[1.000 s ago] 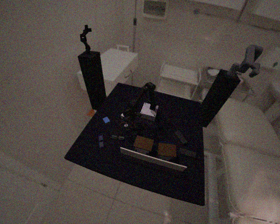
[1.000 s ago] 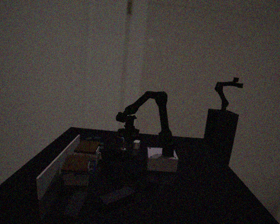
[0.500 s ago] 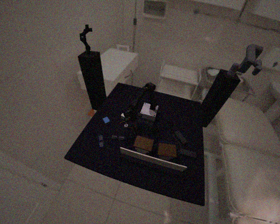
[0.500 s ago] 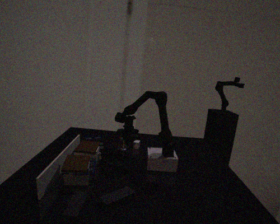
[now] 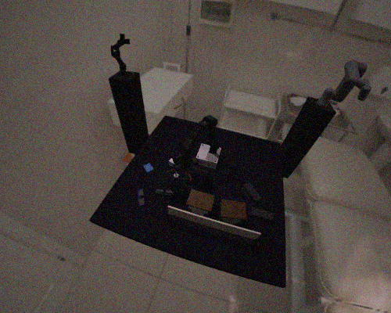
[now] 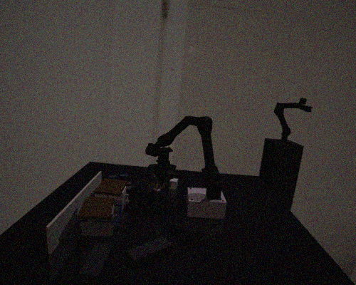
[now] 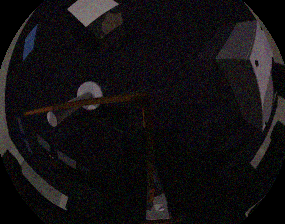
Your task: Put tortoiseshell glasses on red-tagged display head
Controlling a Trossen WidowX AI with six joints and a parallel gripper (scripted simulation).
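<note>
Now: gripper tip 8 cm past the small white object, 13 cm to the left of it and 3 cm above it. The rest, counted from my gripper tip: white board (36 cm ahead, 27 cm to the left, 1 cm below); blue block (1 cm ahead, 32 cm to the right, 6 cm below).
</note>
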